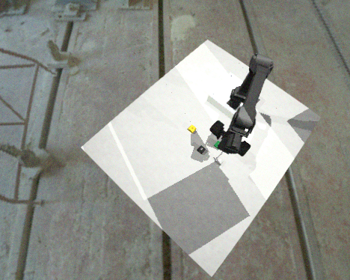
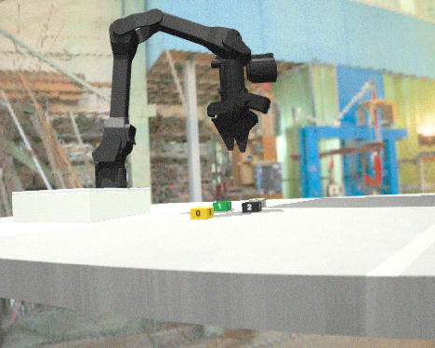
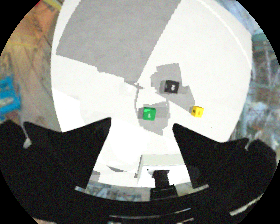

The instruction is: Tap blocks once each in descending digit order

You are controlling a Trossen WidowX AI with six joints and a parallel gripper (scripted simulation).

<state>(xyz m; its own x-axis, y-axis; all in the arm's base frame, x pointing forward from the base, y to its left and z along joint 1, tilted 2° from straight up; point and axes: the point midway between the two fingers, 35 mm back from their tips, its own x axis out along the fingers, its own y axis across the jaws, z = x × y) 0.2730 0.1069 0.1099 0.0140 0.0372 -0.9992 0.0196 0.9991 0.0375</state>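
The black block is 12 cm below my gripper tip, 8 cm to the right of it and 5 cm ahead of it. From my gripper tip the other things lie so: yellow block (19 cm to the right, 12 cm below, 1 cm behind); then green block (12 cm below, 3 cm to the right, 3 cm behind).
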